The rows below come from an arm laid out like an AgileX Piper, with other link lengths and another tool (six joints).
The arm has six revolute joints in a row. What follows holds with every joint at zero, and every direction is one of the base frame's.
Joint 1 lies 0.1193 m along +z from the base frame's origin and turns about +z.
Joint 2 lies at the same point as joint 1 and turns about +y.
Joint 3 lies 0.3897 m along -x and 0.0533 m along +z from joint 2 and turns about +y.
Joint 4 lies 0.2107 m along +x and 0.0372 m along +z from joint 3 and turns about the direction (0.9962, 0, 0.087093).
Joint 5 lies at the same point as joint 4 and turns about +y.
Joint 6 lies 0.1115 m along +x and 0.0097 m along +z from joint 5 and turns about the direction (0.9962, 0, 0.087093).
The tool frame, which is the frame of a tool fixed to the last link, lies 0.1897 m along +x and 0.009 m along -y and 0.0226 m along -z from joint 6; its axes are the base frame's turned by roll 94.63, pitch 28.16 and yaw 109.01 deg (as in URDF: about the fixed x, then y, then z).
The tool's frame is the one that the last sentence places.
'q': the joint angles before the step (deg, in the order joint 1, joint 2, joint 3, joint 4, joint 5, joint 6). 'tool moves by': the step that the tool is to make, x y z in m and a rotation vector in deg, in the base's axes. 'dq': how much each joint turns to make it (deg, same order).
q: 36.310, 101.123, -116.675, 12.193, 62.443, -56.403
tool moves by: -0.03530, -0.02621, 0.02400, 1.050, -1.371, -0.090
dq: 0.000, -7.278, 5.994, -0.001, -0.453, 0.000
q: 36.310, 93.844, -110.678, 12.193, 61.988, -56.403
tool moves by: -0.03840, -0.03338, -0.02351, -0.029, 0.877, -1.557
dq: 0.001, -8.897, 17.187, -0.001, -7.740, 0.002
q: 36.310, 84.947, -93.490, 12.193, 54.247, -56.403
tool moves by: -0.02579, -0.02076, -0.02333, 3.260, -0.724, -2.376
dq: 0.000, -7.409, 16.484, 1.809, -11.895, 0.000
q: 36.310, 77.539, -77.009, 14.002, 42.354, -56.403
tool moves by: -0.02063, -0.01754, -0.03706, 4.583, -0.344, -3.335
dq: 0.001, -5.958, 17.954, 5.324, -15.282, -2.069
